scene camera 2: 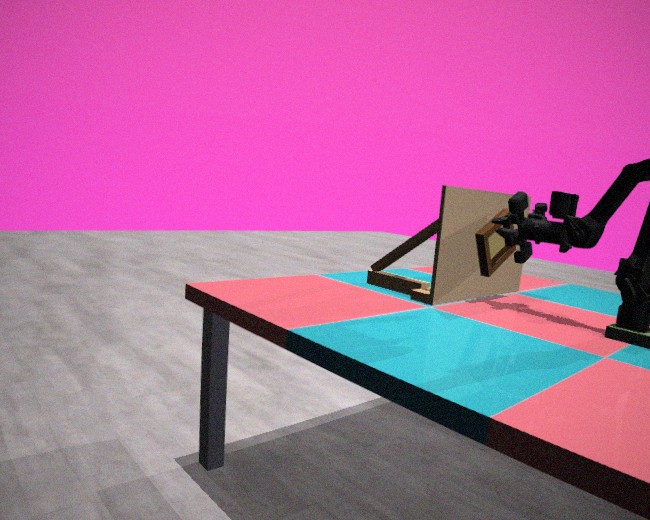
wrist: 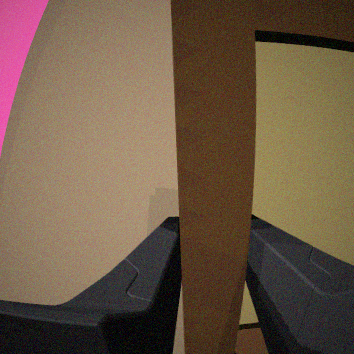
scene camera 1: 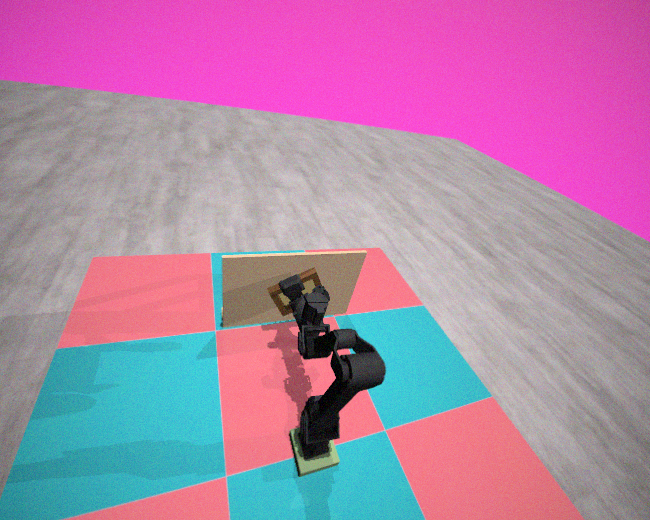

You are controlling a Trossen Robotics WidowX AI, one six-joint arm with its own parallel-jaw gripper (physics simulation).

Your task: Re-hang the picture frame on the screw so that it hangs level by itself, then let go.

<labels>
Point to a tan wall board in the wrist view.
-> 95, 148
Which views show the brown picture frame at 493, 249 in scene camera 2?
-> Scene camera 2, the wrist view and scene camera 1: all of them.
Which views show the gripper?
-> Scene camera 2, the wrist view and scene camera 1: all of them.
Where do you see a brown picture frame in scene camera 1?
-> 282, 302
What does the gripper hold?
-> A brown picture frame.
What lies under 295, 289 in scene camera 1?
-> The gripper.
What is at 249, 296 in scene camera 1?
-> A tan wall board.
</labels>
